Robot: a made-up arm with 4 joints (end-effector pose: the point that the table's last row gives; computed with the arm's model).
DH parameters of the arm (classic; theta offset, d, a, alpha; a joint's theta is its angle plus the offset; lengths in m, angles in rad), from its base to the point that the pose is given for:
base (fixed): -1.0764 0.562 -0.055 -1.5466
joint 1: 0 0.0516 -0.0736 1.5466
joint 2: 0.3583 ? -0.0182 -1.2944
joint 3: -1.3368 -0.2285 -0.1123 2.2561
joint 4: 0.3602 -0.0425 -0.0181 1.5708
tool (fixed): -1.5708 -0.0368 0 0
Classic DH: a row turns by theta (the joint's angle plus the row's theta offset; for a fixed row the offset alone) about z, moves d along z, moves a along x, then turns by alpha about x.
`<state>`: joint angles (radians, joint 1 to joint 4).
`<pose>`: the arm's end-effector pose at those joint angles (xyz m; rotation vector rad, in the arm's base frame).
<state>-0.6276 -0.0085 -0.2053 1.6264</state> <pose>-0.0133 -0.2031 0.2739 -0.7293 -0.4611 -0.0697</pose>
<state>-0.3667 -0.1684 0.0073 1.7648</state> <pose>-0.0902 -0.0973 0.2023 -0.4953 -0.1790 -0.1932</pose>
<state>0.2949 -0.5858 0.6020 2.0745</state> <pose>-0.2630 0.2375 0.2762 0.2325 0.5735 -0.2525</pose>
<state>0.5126 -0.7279 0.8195 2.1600</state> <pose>-0.2876 0.3234 0.3783 0.5283 0.7942 -0.2218</pose>
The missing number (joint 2, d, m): -0.1721
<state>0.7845 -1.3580 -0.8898 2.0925</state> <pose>-0.3212 0.2764 0.4896 -1.0601 0.9106 -1.0621</pose>
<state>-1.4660 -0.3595 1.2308 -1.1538</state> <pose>-0.0212 -0.1898 0.3467 2.3886 -0.1877 -0.0176</pose>
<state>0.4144 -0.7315 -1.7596 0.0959</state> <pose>-0.2163 0.0613 0.3771 0.0245 -0.9069 -0.3326</pose>
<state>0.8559 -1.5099 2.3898 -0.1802</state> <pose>-0.1125 0.3179 0.7133 -1.4702 0.0567 0.6272</pose>
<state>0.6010 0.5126 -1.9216 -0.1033</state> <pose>0.0018 0.0558 0.3257 1.0296 -1.2037 0.6636</pose>
